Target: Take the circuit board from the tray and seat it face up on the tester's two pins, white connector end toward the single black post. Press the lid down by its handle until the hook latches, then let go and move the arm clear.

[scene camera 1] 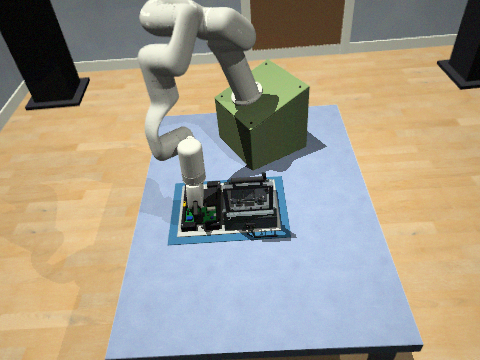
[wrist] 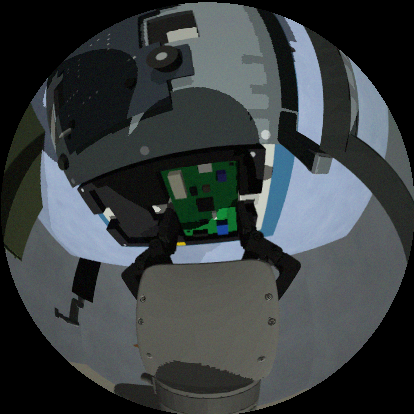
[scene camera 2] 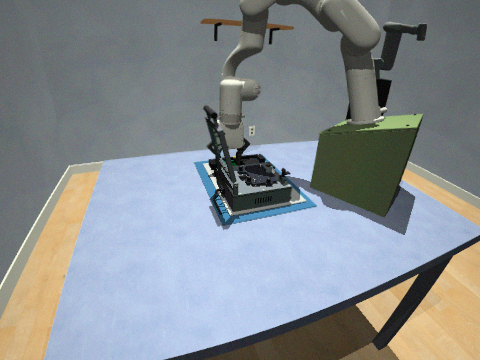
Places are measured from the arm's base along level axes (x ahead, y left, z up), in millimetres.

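Pixels of known places: gripper, fingertip midpoint: (scene camera 1: pixel 199 213) (wrist: pixel 205 213); arm's base, link origin: (scene camera 1: pixel 247 94) (scene camera 2: pixel 365 121).
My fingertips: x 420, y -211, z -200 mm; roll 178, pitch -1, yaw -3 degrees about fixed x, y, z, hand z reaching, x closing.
Note:
Ahead of a thing's pixels: the offset from my fingertips to its top centre. "*": to the spot under its first point. Level surfaces: height alone.
The green circuit board {dx +1, dy +4, dz +1 mm} (wrist: pixel 200 187) (scene camera 1: pixel 210 214) lies face up in the black tray {* dx -140, dy +49, dz +1 mm} (wrist: pixel 92 201), its white connector at the end nearer the tester. My gripper (wrist: pixel 205 213) points down into the tray, its fingers against the board's two long sides, shut on it; the contact itself is partly hidden. The tester (scene camera 1: pixel 252 222) (scene camera 2: pixel 262 200) (wrist: pixel 225 55) stands right beside the tray. Its lid {dx +92, dy +171, dz +199 mm} (scene camera 1: pixel 248 198) (scene camera 2: pixel 219 142) stands raised, with the black handle {dx +115, dy +170, dz +249 mm} (scene camera 2: pixel 210 112) (scene camera 1: pixel 247 178) at its top. The lid hides part of the gripper in the second scene view.
Tray and tester stand on a white base inside a blue mat {dz -25 mm} (scene camera 1: pixel 173 236) (scene camera 2: pixel 307 204) on the light blue table {dz -27 mm} (scene camera 1: pixel 260 295) (scene camera 2: pixel 150 260). The green block (scene camera 1: pixel 280 132) (scene camera 2: pixel 360 170) that bears the arm stands behind. The raised lid is close to the gripper.

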